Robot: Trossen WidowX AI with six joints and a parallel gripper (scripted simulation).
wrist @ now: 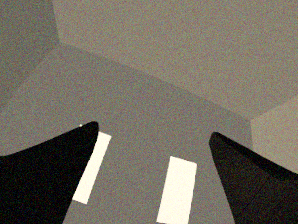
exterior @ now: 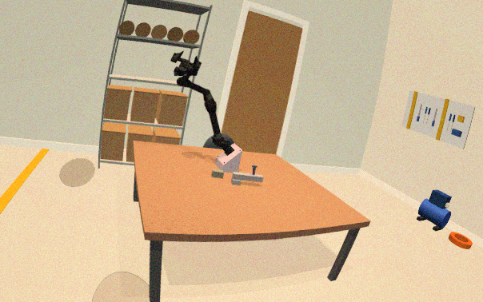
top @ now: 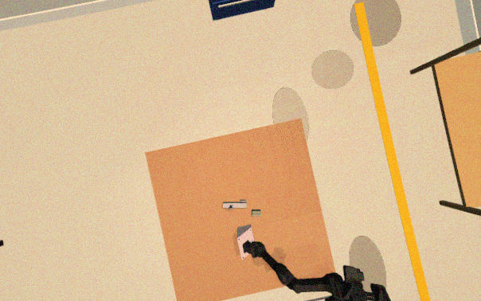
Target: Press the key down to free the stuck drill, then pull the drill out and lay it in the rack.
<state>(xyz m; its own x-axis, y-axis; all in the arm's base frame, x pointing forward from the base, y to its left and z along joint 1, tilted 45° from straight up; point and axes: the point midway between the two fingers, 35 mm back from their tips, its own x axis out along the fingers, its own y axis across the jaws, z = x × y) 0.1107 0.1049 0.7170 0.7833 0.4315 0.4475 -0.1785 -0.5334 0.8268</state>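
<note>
Right now the dark key knob is 62 cm below my gripper tip, 48 cm to the left of it and 15 cm ahead of it. Round my gripper tip: drill 67 cm below, 43 cm to the left, 14 cm ahead; then dark grey rack 70 cm below, 31 cm to the left, 4 cm ahead; then block 67 cm below, 45 cm to the left, 15 cm ahead.
</note>
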